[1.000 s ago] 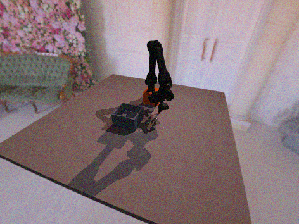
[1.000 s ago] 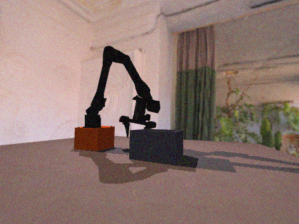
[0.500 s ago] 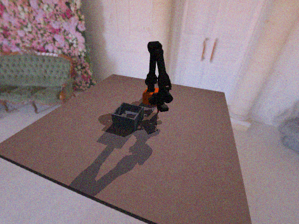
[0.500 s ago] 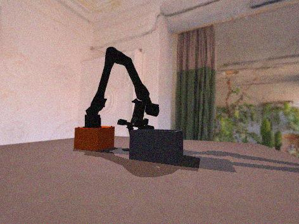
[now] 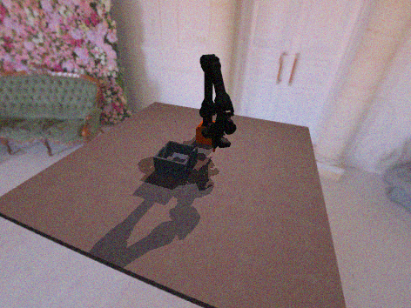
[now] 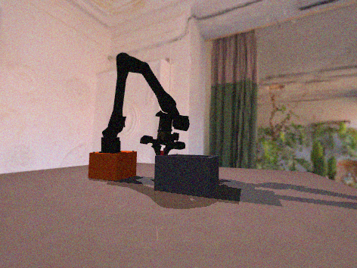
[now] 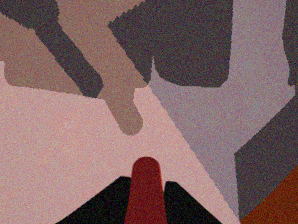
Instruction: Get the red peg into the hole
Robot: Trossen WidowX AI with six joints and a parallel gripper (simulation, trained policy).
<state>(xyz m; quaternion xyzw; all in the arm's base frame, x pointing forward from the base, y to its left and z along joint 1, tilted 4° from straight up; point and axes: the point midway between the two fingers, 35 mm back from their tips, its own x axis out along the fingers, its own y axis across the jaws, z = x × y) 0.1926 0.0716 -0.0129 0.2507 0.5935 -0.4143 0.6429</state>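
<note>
Now: gripper tip 170 mm to the left of the grey plate, 140 mm short of it and 10 mm above it. The rest, counted from my gripper tip: red peg 10 mm above; dark box 170 mm to the right, 140 mm ahead, 30 mm below.
</note>
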